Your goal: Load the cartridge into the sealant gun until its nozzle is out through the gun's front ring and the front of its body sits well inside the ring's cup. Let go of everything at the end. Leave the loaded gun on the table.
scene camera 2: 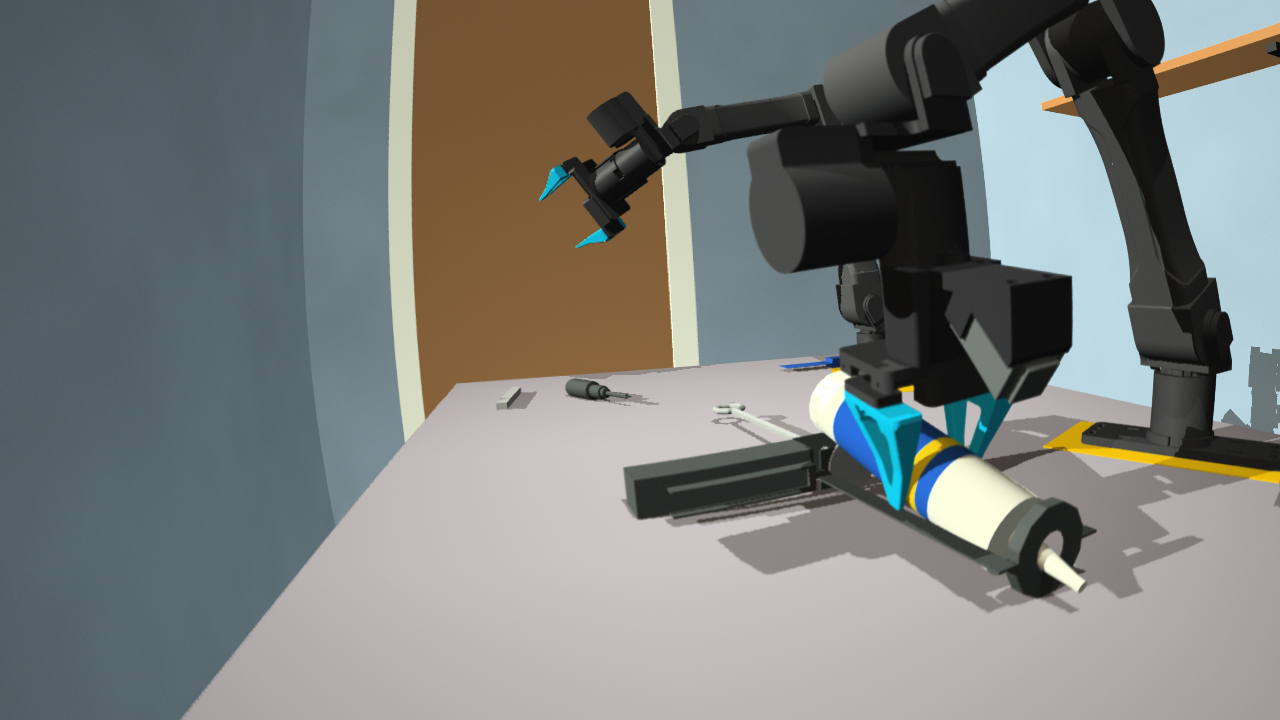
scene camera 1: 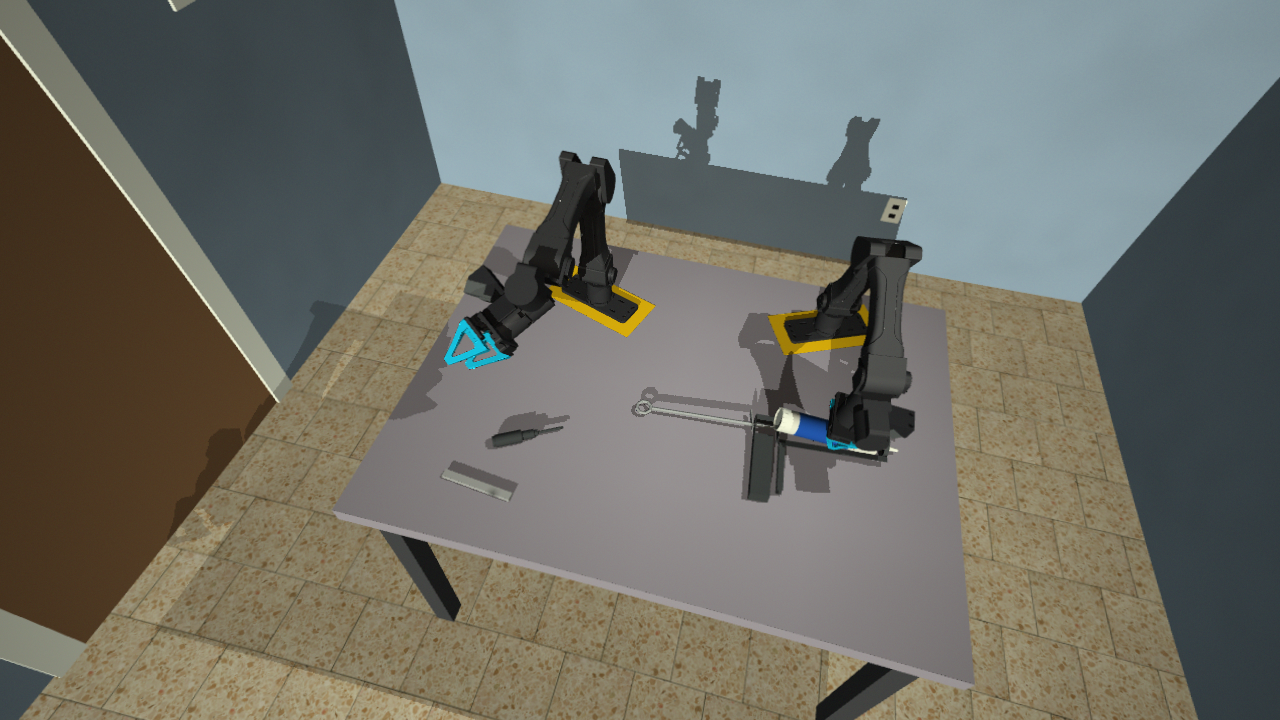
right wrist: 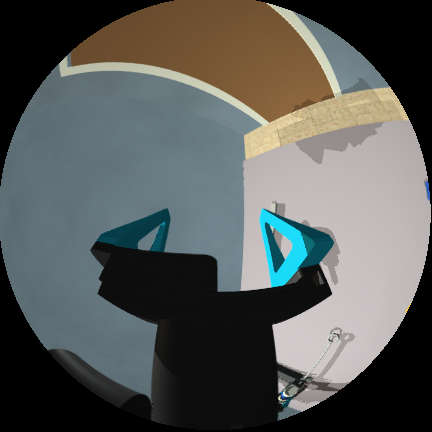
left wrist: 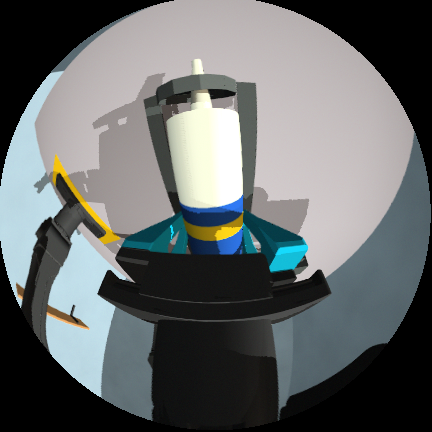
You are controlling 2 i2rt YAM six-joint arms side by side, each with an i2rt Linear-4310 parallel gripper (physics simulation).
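Pixels of known places: left gripper, fingertip midpoint: [scene camera 2: 929, 495] [scene camera 1: 832, 437] [left wrist: 213, 213]; right gripper, fingertip midpoint: [scene camera 2: 559, 222] [scene camera 1: 457, 364] [right wrist: 214, 213]; left arm's base, origin of the base link: [scene camera 2: 1178, 449] [scene camera 1: 825, 329] [left wrist: 78, 206]; right arm's base, origin of the base link: [scene camera 1: 599, 299].
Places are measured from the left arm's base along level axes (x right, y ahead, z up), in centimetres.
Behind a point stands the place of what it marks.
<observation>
The white cartridge [scene camera 1: 788, 420] @[z 8.8, x 22.0, y 29.8 cm] [scene camera 2: 975, 497] @[z 4.8, x 6.0, y 35.9 cm] [left wrist: 205, 160] @[z 5.6, x 5.8, y 34.5 cm] with blue and yellow bands lies along the dark sealant gun [scene camera 1: 762, 465] @[z 3.3, x 28.6, y 36.2 cm] [scene camera 2: 716, 481] @[z 2.8, x 25.5, y 38.6 cm] [left wrist: 247, 125] @[z 2.5, x 5.2, y 37.5 cm], its rear end raised above the gun's rear. Its nozzle tip [scene camera 2: 1065, 571] @[z 2.1, x -0.3, y 36.4 cm] [left wrist: 197, 65] @[z 2.0, x -0.7, y 36.4 cm] pokes out through the front ring [scene camera 2: 1029, 575] @[z 1.7, x 1.5, y 37.1 cm] [left wrist: 197, 81] @[z 5.2, x 1.7, y 36.0 cm]. In the left wrist view a gap shows between body front and ring. My left gripper [scene camera 2: 939, 474] @[z 2.7, x 11.6, y 31.9 cm] [left wrist: 213, 213] @[z 2.7, x 11.6, y 31.9 cm] is shut on the cartridge's banded part. My right gripper [scene camera 1: 459, 362] @[z 27.1, x 85.3, y 19.4 cm] [scene camera 2: 559, 222] @[z 27.1, x 85.3, y 19.4 cm] [right wrist: 214, 213] @[z 27.1, x 85.3, y 19.4 cm] is open and empty, raised far from the gun.
The gun's thin rod [scene camera 1: 698, 416] @[z 2.0, x 38.4, y 21.6 cm] [scene camera 2: 769, 425] @[z 2.1, x 37.6, y 21.8 cm] [right wrist: 320, 355] @[z 2.1, x 42.2, y 20.0 cm] extends back to a hooked end. A dark screwdriver [scene camera 1: 514, 437] @[z 2.5, x 78.1, y 20.7 cm] [scene camera 2: 586, 389] @[z 1.7, x 76.6, y 21.0 cm] and a grey bar [scene camera 1: 477, 483] @[z 1.0, x 86.1, y 29.3 cm] [scene camera 2: 508, 398] @[z 1.0, x 82.7, y 31.0 cm] lie on the table. A blue item [scene camera 2: 805, 364] @[z 0.8, x 72.1, y -20.6 cm] lies at the far side in scene camera 2.
</observation>
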